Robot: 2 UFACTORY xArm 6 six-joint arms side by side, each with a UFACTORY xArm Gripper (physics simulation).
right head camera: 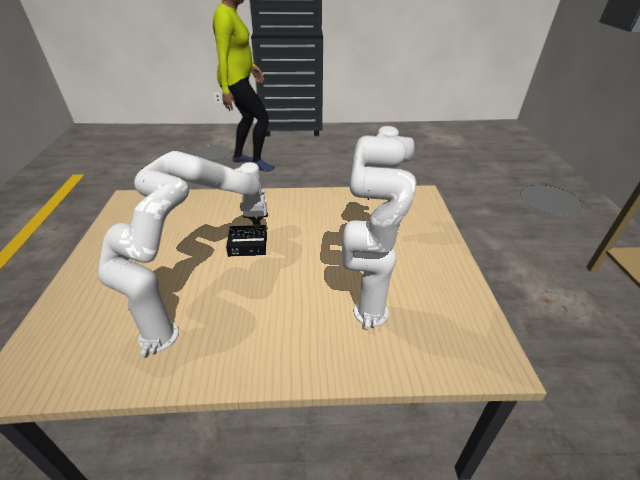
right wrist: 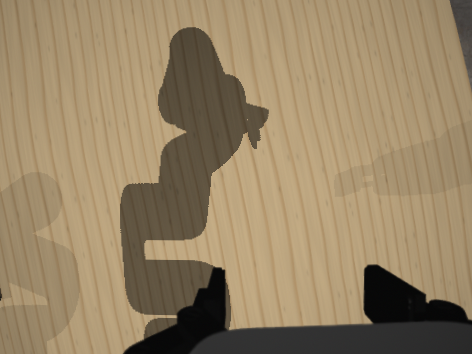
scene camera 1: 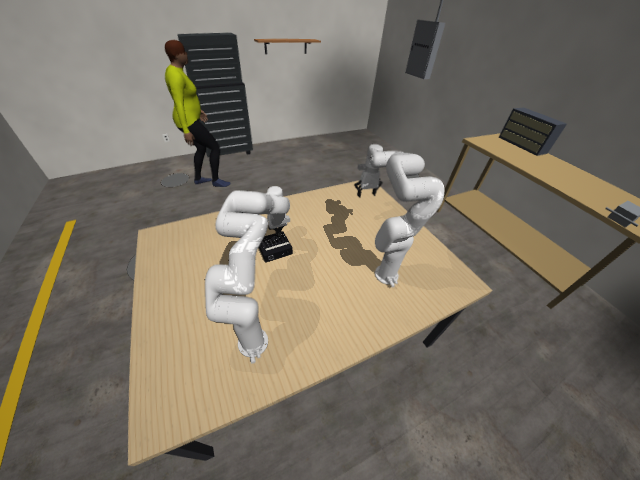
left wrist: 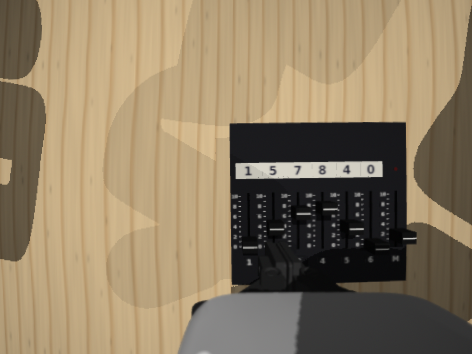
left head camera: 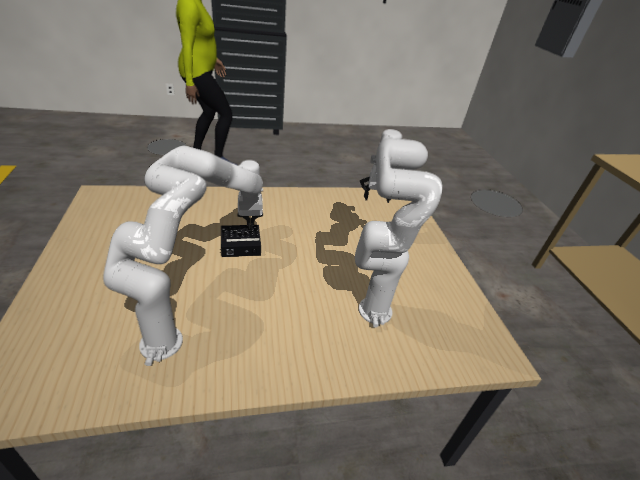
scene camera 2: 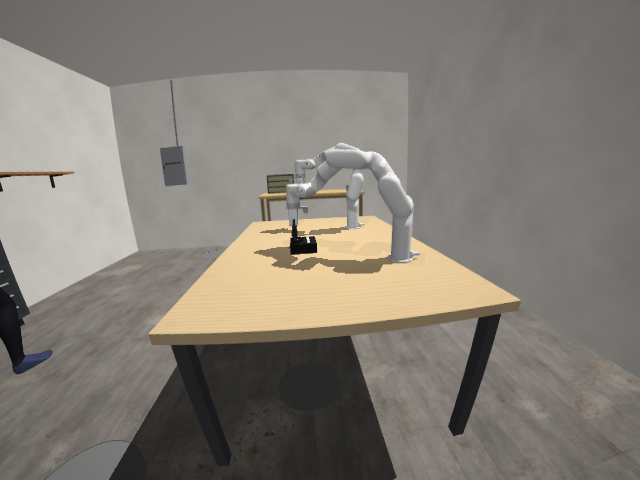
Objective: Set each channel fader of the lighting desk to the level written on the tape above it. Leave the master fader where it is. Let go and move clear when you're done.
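Pixels of known places: left gripper, fingertip midpoint: [right head camera: 257, 227] [scene camera 1: 278, 234] [left wrist: 274, 258] [left head camera: 250, 227] [scene camera 2: 295, 237]; right gripper, fingertip midpoint: [right head camera: 379, 199] [right wrist: 294, 290] [scene camera 1: 366, 195] [left head camera: 376, 200] [scene camera 2: 301, 198]; left arm's base, link origin: [right head camera: 159, 336] [scene camera 1: 253, 342] [left head camera: 161, 343] [scene camera 2: 400, 258]; right arm's base, link origin: [right head camera: 371, 312] [scene camera 1: 386, 274] [left head camera: 375, 311] [scene camera 2: 352, 227].
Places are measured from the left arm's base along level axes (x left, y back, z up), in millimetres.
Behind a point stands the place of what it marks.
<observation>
The black lighting desk [left head camera: 240, 249] @[x -214, y -423, z 40 mm] [right head camera: 247, 248] @[x -225, y -424, z 43 mm] [scene camera 1: 277, 252] @[x -211, y -425, z 51 mm] [scene camera 2: 303, 248] @[x -130, y -489, z 31 mm] [left wrist: 320, 142] @[x -214, y -441, z 55 mm] stands on the table. In the left wrist view its tape [left wrist: 310, 170] @[x -221, y -467, z 55 mm] reads 1, 5, 7, 8, 4, 0. Fader 1 [left wrist: 249, 247] @[x -270, y -535, z 68 mm] and fader 6 [left wrist: 379, 247] @[x -162, y -526, z 68 mm] sit near the bottom. Fader 2 [left wrist: 276, 229] @[x -249, y -518, z 68 mm] and fader 5 [left wrist: 354, 228] @[x -185, y -512, z 68 mm] look level, near 4. Fader 3 [left wrist: 301, 213] @[x -230, y -504, z 68 mm] is higher, fader 4 [left wrist: 327, 209] @[x -209, y -498, z 68 mm] highest. Master fader [left wrist: 406, 237] @[x -140, y -516, z 68 mm] is low. My left gripper [left wrist: 274, 258] @[x -247, y -545, z 63 mm] [left head camera: 251, 223] @[x -247, y -545, z 63 mm] is shut, its tips just below fader 2; contact is unclear. My right gripper [right wrist: 294, 290] @[x -769, y -533, z 237 mm] [scene camera 1: 368, 192] @[x -769, y -533, z 237 mm] is open, above the table.
A person in a yellow top [left head camera: 199, 43] [scene camera 1: 181, 98] stands behind the table [left head camera: 289, 361] @[x -405, y 75, z 0 mm], near a dark drawer cabinet [scene camera 1: 219, 111]. A side bench [scene camera 1: 573, 173] stands at the right in scene camera 1. My right arm [left head camera: 385, 279] @[x -716, y -96, z 206 mm] stands well right of the desk.
</observation>
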